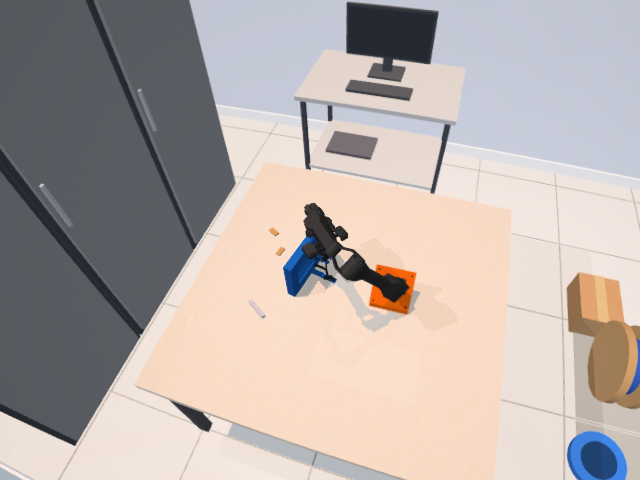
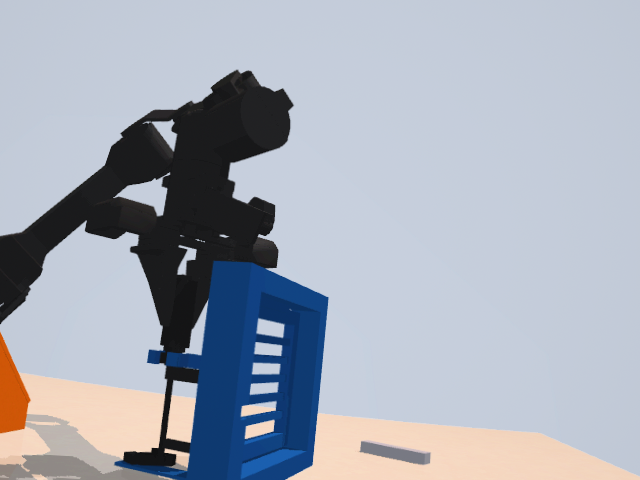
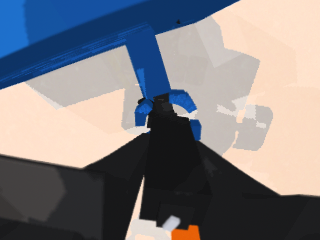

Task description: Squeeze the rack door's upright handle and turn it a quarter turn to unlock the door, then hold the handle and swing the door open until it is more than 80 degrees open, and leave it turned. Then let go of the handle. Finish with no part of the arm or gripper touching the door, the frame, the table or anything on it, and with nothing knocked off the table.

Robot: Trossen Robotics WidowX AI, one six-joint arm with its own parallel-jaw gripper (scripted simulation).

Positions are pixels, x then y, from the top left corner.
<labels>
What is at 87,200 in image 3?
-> The gripper.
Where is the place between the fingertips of the gripper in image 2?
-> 176,327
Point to a blue rack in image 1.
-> At 289,273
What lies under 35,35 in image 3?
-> A blue rack.
</labels>
